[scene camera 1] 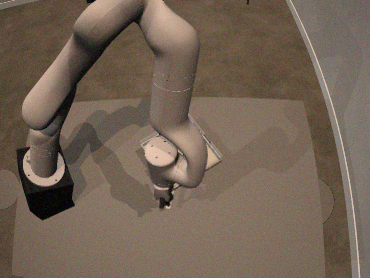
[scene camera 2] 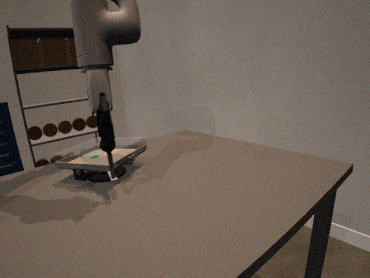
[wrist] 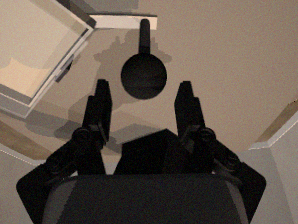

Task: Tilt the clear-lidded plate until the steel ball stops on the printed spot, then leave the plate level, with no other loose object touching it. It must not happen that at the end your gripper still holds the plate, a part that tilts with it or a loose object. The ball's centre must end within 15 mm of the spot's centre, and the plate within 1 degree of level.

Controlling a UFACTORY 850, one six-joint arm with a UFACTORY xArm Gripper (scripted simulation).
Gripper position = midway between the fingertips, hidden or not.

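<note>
Clear-lidded plate (scene camera 2: 88, 155), (wrist: 45, 45). My gripper (scene camera 2: 106, 138), (wrist: 144, 91).
</note>
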